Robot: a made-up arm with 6 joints.
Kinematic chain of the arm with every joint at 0, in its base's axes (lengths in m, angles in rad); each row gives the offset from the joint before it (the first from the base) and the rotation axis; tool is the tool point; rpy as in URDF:
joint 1: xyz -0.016 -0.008 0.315 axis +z
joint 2: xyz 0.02 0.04 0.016 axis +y
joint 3: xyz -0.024 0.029 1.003 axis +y
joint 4: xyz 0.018 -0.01 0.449 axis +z
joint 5: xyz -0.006 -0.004 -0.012 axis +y
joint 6: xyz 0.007 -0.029 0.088 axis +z
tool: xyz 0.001 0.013 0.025 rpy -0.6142 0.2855 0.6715
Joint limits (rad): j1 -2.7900..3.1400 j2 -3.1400..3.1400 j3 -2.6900..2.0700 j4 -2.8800..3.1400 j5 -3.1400..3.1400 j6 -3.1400..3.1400
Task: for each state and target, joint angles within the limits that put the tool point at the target. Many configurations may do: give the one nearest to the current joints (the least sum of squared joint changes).
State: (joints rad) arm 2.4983 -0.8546 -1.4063 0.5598 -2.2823 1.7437
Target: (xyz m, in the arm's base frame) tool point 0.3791 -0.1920 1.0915
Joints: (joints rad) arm 2.6755 -0.1468 -1.9699 0.4784 -2.2402 1.7395
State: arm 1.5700 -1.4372 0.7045 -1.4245 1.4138 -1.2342
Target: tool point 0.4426 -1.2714 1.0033
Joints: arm 1.9088 -1.1456 0.1548 -1.5030 0.5636 -1.2297
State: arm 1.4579 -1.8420 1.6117 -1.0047 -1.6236 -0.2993
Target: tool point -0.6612 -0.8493 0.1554
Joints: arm 1.0612 -2.1299 1.7127 -1.0554 -1.6631 -0.2934
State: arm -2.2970 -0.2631 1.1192 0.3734 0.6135 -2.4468
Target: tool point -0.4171 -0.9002 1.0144
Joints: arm -2.0409 0.5085 1.2676 0.4015 0.6117 -2.4452
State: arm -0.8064 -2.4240 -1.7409 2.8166 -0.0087 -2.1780
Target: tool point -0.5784 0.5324 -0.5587
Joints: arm -0.6372 -1.9112 -1.5426 2.8011 -0.0486 -2.1809
